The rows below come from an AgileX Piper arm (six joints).
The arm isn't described. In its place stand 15 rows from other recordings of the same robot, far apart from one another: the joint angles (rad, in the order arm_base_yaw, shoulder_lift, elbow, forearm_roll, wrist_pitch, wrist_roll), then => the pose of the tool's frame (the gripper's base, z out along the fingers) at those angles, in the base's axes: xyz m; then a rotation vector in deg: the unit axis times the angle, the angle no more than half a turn.
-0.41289, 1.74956, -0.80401, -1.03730, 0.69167, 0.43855 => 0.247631 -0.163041 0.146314 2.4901 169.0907 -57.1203
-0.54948, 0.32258, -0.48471, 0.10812, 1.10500, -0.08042 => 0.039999 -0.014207 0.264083 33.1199 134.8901 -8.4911
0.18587, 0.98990, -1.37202, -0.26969, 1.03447, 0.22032 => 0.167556 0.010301 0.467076 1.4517 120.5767 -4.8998
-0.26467, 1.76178, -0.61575, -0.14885, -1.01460, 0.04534 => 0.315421 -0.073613 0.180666 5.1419 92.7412 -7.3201
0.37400, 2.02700, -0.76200, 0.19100, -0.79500, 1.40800 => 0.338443 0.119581 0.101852 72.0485 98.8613 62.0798
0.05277, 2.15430, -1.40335, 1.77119, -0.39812, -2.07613 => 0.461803 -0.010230 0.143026 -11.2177 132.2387 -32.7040
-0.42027, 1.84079, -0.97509, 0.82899, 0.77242, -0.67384 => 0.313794 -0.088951 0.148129 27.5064 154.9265 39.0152
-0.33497, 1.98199, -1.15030, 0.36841, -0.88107, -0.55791 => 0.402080 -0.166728 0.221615 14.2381 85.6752 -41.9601
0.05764, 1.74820, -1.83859, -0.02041, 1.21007, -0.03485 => 0.376895 0.020008 0.381978 -7.0388 148.9762 -1.1034
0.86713, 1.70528, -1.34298, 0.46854, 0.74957, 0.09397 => 0.219669 0.302141 0.279386 -39.8866 151.0680 49.1261
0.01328, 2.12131, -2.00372, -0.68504, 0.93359, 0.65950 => 0.484911 -0.039841 0.299574 26.6122 130.4117 -30.3717
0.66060, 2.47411, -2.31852, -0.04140, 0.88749, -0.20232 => 0.435979 0.335086 0.198009 -61.6872 131.2249 7.6045
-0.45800, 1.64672, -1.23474, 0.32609, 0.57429, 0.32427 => 0.331735 -0.145877 0.273720 66.9235 123.1902 15.8844
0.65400, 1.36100, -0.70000, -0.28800, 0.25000, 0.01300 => 0.213268 0.155420 0.223611 -58.9643 123.2370 5.7419
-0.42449, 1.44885, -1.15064, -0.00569, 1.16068, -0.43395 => 0.247454 -0.112363 0.287780 -0.9504 169.5923 -7.4696
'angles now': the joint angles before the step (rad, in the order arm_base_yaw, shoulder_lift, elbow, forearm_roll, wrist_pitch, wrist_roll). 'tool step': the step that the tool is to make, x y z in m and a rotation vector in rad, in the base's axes. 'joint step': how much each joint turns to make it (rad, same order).
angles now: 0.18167, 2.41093, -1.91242, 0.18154, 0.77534, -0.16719
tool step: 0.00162, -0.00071, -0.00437, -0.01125, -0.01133, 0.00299
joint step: -0.00001, 0.00956, 0.00001, -0.01244, -0.01884, -0.00106
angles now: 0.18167, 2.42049, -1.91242, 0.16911, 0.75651, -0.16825
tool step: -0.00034, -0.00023, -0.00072, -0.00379, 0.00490, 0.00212
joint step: 0.00000, 0.00116, -0.00022, -0.00346, 0.00463, -0.00001
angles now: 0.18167, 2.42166, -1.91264, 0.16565, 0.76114, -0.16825
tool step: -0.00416, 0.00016, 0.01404, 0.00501, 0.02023, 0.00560
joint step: 0.00000, -0.03031, -0.00088, 0.00567, 0.05091, 0.00000
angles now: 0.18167, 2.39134, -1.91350, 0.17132, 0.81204, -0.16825
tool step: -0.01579, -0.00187, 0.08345, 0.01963, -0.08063, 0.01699
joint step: 0.00001, -0.17357, -0.00001, 0.00104, 0.09240, -0.00245
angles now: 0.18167, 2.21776, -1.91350, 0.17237, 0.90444, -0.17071
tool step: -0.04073, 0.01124, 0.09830, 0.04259, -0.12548, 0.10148
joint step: 0.03076, -0.21491, -0.00003, 0.04818, 0.09601, -0.06687
